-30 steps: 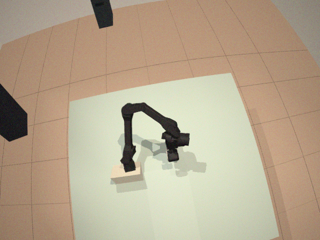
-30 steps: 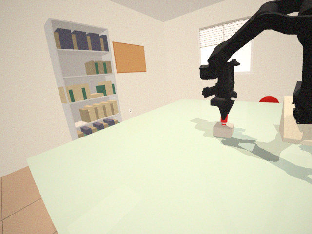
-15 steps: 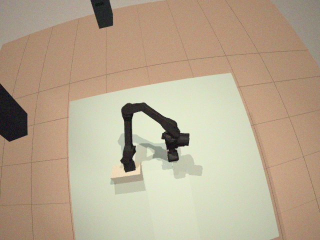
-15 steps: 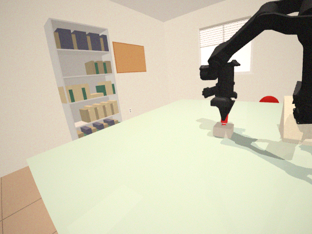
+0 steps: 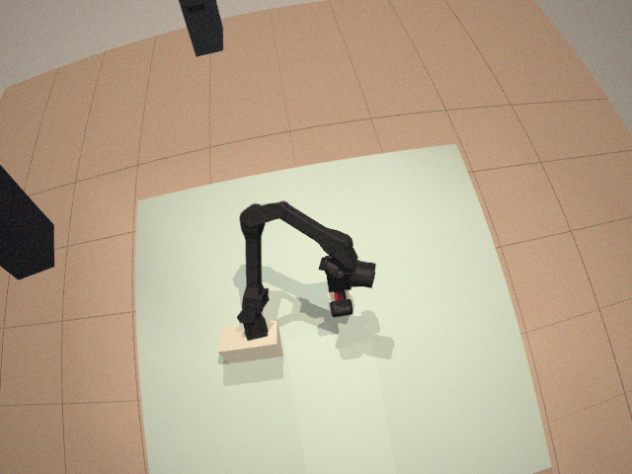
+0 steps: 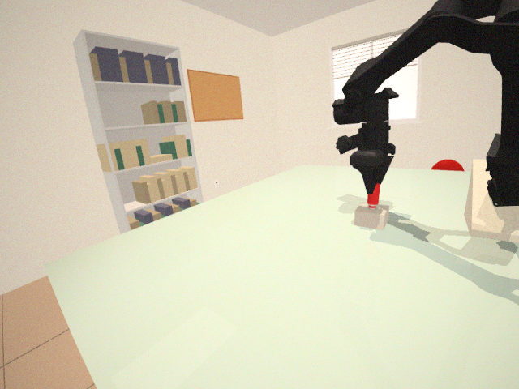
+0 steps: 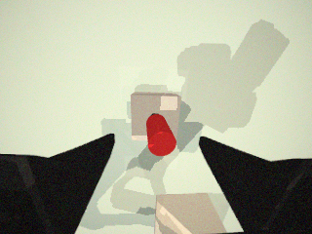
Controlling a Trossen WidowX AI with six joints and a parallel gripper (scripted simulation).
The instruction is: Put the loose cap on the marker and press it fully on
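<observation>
Right now the red cap is 1 cm below my gripper tip. Round my gripper tip: beige holder block: 7 cm below.
</observation>
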